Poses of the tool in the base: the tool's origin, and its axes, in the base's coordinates. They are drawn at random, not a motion.
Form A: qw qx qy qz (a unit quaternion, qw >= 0); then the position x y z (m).
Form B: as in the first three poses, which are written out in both.
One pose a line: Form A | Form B
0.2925 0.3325 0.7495 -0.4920 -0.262 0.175 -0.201 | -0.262 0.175 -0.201 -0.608 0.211 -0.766 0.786 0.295 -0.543
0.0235 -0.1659 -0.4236 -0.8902 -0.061 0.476 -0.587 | -0.061 0.476 -0.587 -0.944 0.099 0.315 0.182 -0.640 0.746
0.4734 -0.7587 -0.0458 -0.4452 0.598 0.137 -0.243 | 0.598 0.137 -0.243 0.599 -0.352 0.719 0.491 -0.548 -0.678
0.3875 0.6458 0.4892 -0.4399 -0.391 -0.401 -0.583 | -0.391 -0.401 -0.583 0.134 0.291 -0.947 0.973 -0.221 0.070
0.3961 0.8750 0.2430 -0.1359 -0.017 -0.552 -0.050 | -0.017 -0.552 -0.050 0.845 0.318 -0.430 0.533 -0.568 0.627
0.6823 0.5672 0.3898 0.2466 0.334 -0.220 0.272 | 0.334 -0.220 0.272 0.574 0.779 -0.252 0.106 0.235 0.966
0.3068 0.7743 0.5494 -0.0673 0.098 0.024 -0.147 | 0.098 0.024 -0.147 0.387 0.809 -0.441 0.892 -0.208 0.401
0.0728 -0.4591 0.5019 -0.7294 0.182 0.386 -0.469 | 0.182 0.386 -0.469 -0.568 -0.567 0.597 -0.355 -0.486 -0.799
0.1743 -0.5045 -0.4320 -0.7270 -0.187 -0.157 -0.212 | -0.187 -0.157 -0.212 -0.430 0.182 0.884 0.689 -0.566 0.452
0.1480 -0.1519 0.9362 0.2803 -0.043 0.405 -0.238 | -0.043 0.405 -0.238 -0.910 -0.201 -0.362 -0.367 0.797 0.480
